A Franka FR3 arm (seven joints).
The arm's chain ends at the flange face. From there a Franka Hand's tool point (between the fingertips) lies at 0.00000 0.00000 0.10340 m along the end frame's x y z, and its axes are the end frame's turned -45 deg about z.
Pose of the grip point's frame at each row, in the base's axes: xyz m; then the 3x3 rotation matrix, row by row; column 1 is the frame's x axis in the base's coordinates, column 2 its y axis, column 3 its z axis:
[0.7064, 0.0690, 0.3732], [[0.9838, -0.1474, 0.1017], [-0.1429, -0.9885, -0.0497], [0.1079, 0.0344, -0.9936]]
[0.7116, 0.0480, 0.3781], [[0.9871, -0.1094, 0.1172], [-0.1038, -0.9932, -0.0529], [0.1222, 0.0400, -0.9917]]
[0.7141, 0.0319, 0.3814], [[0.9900, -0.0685, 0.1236], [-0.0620, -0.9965, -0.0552], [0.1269, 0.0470, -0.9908]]
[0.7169, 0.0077, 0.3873], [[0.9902, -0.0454, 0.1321], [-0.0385, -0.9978, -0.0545], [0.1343, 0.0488, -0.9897]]
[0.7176, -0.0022, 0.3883], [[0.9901, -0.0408, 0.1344], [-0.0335, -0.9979, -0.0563], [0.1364, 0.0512, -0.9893]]
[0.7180, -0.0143, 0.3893], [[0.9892, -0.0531, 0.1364], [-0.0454, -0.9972, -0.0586], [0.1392, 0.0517, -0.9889]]
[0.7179, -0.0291, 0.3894], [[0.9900, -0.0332, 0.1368], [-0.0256, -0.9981, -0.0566], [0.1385, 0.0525, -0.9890]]
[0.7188, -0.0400, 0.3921], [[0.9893, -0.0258, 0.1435], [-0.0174, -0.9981, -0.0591], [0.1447, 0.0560, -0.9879]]
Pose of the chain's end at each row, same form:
[0.6959, 0.0741, 0.4759], [[0.5914, -0.7999, 0.1017], [-0.8000, -0.5979, -0.0497], [0.1006, -0.0520, -0.9936]]
[0.6995, 0.0535, 0.4806], [[0.6206, -0.7753, 0.1172], [-0.7757, -0.6289, -0.0529], [0.1147, -0.0581, -0.9917]]
[0.7013, 0.0376, 0.4838], [[0.6516, -0.7485, 0.1236], [-0.7485, -0.6608, -0.0552], [0.1230, -0.0565, -0.9908]]
[0.7032, 0.0133, 0.4896], [[0.6681, -0.7323, 0.1321], [-0.7328, -0.6783, -0.0545], [0.1295, -0.0605, -0.9897]]
[0.7037, 0.0036, 0.4906], [[0.6713, -0.7290, 0.1344], [-0.7293, -0.6819, -0.0563], [0.1327, -0.0602, -0.9893]]
[0.7039, -0.0082, 0.4916], [[0.6619, -0.7370, 0.1364], [-0.7372, -0.6730, -0.0586], [0.1350, -0.0619, -0.9889]]
[0.7038, -0.0232, 0.4917], [[0.6766, -0.7235, 0.1368], [-0.7239, -0.6877, -0.0566], [0.1351, -0.0608, -0.9890]]
[0.7040, -0.0339, 0.4942], [[0.6813, -0.7178, 0.1435], [-0.7181, -0.6935, -0.0591], [0.1419, -0.0627, -0.9879]]

